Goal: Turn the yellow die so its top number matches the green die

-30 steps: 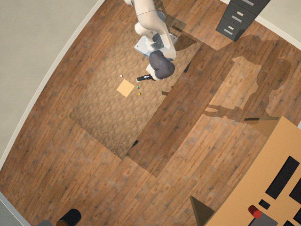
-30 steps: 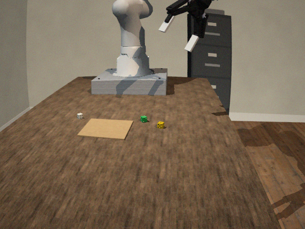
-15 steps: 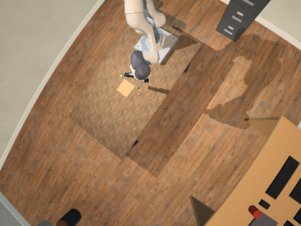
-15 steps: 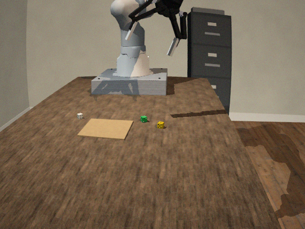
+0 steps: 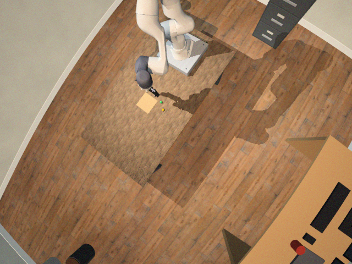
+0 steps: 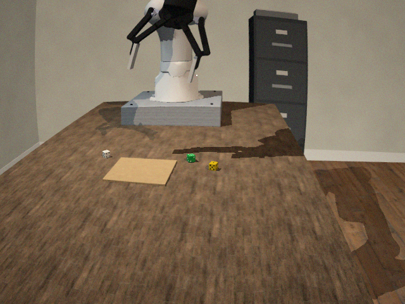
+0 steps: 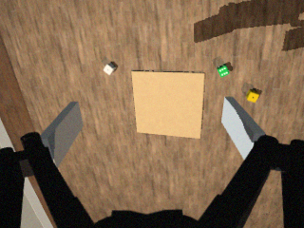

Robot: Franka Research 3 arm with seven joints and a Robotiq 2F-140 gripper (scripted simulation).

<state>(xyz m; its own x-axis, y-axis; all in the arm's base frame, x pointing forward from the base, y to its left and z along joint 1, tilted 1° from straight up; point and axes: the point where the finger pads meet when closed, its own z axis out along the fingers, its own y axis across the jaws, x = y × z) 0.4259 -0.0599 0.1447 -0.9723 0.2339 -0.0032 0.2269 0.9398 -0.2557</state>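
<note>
My hand is 2 cm past the white die, 14 cm to the left of it and 20 cm above it. The rest, counted from my hand: tan mat: 8 cm ahead, 5 cm to the right, 21 cm below; then yellow die: 8 cm ahead, 12 cm to the left, 20 cm below; then green die: 3 cm ahead, 7 cm to the left, 20 cm below.
</note>
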